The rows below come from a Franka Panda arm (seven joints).
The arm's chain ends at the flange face. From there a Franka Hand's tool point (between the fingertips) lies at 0.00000 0.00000 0.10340 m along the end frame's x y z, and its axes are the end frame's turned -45 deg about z.
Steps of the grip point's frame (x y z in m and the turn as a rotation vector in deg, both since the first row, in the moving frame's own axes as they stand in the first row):
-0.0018, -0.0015, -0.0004, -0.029, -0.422, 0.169
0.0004, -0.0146, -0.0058, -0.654, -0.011, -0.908
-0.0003, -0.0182, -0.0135, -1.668, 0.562, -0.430
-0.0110, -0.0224, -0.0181, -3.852, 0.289, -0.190
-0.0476, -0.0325, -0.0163, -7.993, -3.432, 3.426
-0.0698, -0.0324, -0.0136, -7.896, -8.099, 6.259
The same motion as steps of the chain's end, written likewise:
-0.0018, -0.0004, -0.0004, -0.319, -0.278, 0.169
-0.0109, -0.0114, -0.0058, -0.470, 0.455, -0.908
-0.0159, -0.0141, -0.0135, -0.782, 1.577, -0.430
-0.0289, -0.0126, -0.0179, -2.519, 2.928, -0.190
-0.0620, -0.0040, -0.0151, -8.079, 3.225, 3.426
-0.0709, 0.0062, -0.0116, -11.310, -0.144, 6.259

